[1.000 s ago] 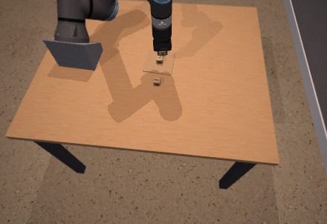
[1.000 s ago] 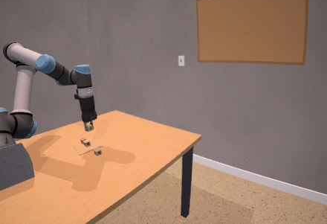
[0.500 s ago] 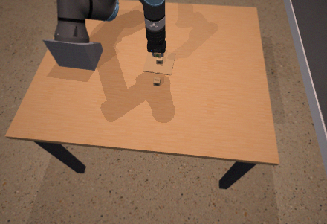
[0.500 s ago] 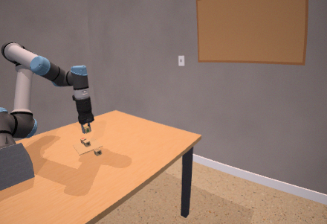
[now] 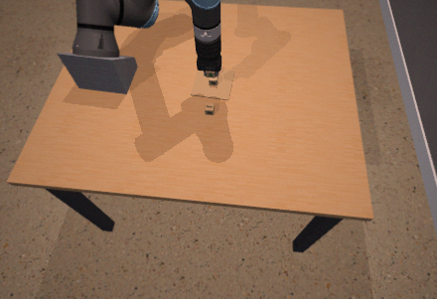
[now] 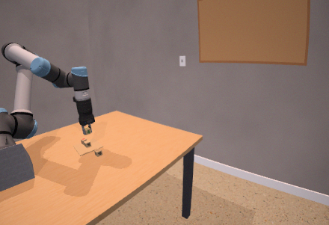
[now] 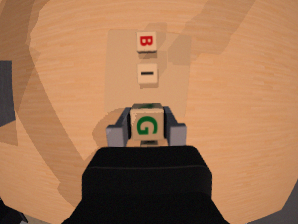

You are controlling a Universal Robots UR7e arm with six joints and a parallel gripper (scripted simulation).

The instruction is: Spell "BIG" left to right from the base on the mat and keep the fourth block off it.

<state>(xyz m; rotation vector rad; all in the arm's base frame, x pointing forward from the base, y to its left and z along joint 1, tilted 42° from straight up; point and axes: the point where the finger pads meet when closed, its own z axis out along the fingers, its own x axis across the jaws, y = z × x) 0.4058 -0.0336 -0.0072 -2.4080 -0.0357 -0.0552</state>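
Now: the tan mat 12 cm below my hand and 5 cm to the left of it. From my hand the other things lie so: B block 10 cm below, 9 cm to the left.
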